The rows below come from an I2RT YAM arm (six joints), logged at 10 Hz.
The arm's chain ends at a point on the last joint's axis. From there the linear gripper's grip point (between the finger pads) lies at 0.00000 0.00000 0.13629 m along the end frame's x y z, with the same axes.
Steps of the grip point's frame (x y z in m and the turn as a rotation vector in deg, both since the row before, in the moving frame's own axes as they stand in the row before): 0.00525, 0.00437, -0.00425, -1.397, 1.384, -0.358; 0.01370, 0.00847, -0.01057, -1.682, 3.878, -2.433; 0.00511, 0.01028, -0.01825, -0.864, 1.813, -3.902; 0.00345, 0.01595, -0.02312, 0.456, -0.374, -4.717; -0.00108, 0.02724, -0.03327, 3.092, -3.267, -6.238
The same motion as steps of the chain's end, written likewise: 0.00195, 0.00106, -0.00417, -1.397, 1.384, -0.358; 0.00440, 0.00467, -0.01020, -1.682, 3.878, -2.433; 0.00073, 0.00837, -0.01817, -0.864, 1.813, -3.902; 0.00438, 0.01700, -0.02311, 0.456, -0.374, -4.717; 0.00707, 0.03415, -0.03285, 3.092, -3.267, -6.238
